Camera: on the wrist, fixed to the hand. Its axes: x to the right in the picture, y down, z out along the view.
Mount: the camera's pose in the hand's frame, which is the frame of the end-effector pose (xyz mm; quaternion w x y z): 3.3 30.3 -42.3 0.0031 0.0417 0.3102 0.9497
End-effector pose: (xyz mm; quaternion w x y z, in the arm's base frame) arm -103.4 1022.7 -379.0 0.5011 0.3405 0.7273 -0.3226
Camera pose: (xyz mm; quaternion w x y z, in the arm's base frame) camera -101.0 1074.5 -373.8 0.0681 0.8127 -0.1791 0.5502
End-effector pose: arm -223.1 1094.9 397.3 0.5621 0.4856 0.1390 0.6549
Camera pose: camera -274.5 1103.2 400.2 0.6836 0.0462 0.2591 -0.6807
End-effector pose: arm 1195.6 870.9 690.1 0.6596 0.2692 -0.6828 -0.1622
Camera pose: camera 1232.8 898.9 713.5 0.3567 -0.5698 -0.0599 0.7379
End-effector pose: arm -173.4 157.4 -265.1 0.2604 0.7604 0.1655 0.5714
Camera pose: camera -214.2 143.4 -235.8 0.6250 0.0069 0.6171 -0.4781
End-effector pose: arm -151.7 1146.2 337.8 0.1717 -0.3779 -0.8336 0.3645
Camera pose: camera -114.8 1182.5 344.1 0.0713 0.8988 -0.4248 -0.0817
